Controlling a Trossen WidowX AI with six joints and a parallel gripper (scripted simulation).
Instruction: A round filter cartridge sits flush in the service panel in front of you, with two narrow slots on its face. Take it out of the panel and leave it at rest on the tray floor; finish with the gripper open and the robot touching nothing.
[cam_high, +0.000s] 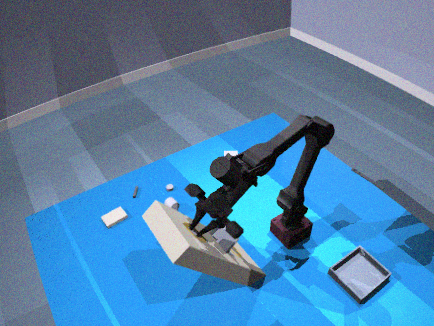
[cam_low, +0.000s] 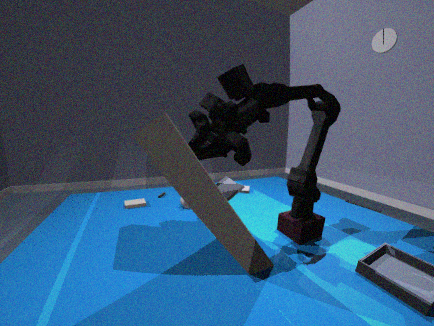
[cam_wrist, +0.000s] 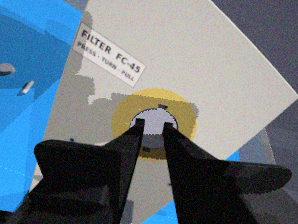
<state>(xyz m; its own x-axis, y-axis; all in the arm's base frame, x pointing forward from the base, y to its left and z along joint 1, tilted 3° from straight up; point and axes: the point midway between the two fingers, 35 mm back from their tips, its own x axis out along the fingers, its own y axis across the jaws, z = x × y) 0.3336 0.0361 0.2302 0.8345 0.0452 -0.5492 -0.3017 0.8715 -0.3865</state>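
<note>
My gripper tip is now 1 cm short of the white round filter cartridge and 1 cm above it. The rest, counted from my gripper tip: beige service panel 4 cm behind, 8 cm below; then grey tray 46 cm behind, 24 cm to the left, 25 cm below.
</note>
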